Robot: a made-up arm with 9 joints. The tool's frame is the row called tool. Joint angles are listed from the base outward.
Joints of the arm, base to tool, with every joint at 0 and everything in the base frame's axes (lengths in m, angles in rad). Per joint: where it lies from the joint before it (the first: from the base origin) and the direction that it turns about. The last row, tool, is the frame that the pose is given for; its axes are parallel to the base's.
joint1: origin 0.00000 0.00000 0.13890 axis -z
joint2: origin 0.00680 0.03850 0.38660 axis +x
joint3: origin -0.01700 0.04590 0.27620 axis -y
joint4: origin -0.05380 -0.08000 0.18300 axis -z
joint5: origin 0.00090 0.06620 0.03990 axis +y
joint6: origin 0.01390 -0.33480 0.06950 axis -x
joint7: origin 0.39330 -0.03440 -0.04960 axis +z
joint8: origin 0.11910 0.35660 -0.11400 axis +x
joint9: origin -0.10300 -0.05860 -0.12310 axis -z
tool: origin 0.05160 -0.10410 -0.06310
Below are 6 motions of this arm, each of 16 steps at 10 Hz.
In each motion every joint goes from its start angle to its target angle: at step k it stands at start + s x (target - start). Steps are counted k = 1, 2, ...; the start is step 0. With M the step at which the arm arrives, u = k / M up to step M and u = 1 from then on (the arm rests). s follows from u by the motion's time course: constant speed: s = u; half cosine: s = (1 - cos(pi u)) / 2; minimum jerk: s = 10 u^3 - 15 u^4 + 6 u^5.
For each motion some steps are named. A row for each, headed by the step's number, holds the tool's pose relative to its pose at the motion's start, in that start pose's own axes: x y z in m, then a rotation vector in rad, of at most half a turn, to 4 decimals.
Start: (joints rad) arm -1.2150 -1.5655 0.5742 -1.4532 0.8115 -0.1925 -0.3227 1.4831 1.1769
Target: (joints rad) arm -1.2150 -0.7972 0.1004 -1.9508 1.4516 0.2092 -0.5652 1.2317 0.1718
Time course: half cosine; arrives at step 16
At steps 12, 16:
12: 0.3906 -0.1047 0.0800 -0.4458 -0.2490 1.0966
16: 0.4445 -0.0684 0.0944 -0.5403 -0.3109 1.3312

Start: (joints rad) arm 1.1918 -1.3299 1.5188 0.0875 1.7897 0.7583 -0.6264 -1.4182 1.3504
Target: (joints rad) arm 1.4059 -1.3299 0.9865 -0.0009 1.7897 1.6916 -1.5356 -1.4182 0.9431
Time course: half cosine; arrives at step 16
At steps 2, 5, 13, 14, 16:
2: -0.0071 0.0050 -0.0007 -0.0273 -0.0391 0.0088
5: -0.0394 0.0278 -0.0076 -0.1482 -0.2173 0.0252
13: -0.1009 0.0855 -0.0336 -0.3499 -0.6288 -0.2252
14: -0.1015 0.0867 -0.0324 -0.3451 -0.6369 -0.2515
16: -0.1019 0.0874 -0.0309 -0.3393 -0.6415 -0.2732

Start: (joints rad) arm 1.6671 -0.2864 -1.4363 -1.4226 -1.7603 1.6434 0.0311 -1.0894 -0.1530
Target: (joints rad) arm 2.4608 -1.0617 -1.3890 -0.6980 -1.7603 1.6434 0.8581 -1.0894 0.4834
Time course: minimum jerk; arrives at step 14
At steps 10, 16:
10: -0.2326 -0.3165 -0.2672 -1.1456 -0.0606 0.4042
16: -0.2450 -0.3616 -0.2494 -1.2342 -0.0780 0.6086

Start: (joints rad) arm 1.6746 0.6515 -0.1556 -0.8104 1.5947 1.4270 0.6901 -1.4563 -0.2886
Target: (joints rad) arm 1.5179 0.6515 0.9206 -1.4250 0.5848 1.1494 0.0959 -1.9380 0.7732
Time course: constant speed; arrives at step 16
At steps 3, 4, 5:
3: -0.1092 -0.0131 -0.0791 -0.0353 0.4581 -0.1055
4: -0.1492 -0.0209 -0.0961 -0.0786 0.6055 -0.1299
5: -0.1893 -0.0310 -0.1083 -0.1369 0.7478 -0.1481

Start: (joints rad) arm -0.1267 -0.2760 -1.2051 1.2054 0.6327 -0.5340 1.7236 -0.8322 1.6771
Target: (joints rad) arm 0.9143 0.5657 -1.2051 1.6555 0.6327 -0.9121 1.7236 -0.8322 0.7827
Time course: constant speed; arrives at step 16
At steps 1, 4, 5, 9, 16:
1: 0.0099 0.0050 -0.0109 -0.0018 0.0641 -0.0010
4: 0.0332 0.0130 -0.0556 0.0122 0.2503 -0.0138
5: 0.0380 0.0135 -0.0740 0.0230 0.3098 -0.0215
9: 0.0373 0.0066 -0.1603 0.0928 0.5304 -0.0690
16: -0.0551 -0.0176 -0.3287 0.2932 0.8287 -0.2147

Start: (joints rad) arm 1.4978 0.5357 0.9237 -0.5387 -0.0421 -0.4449 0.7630 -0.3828 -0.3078
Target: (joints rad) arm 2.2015 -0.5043 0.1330 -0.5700 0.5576 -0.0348 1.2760 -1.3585 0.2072
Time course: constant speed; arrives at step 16
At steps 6, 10, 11, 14, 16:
6: -0.0012 0.0251 -0.1504 -0.0348 0.6232 0.2386
10: -0.0308 0.0394 -0.2176 0.0135 0.9535 0.4153
11: -0.0400 0.0424 -0.2313 0.0404 1.0234 0.4540
14: -0.0707 0.0495 -0.2669 0.1577 1.2033 0.5377
16: -0.0943 0.0522 -0.2871 0.2621 1.3011 0.5543

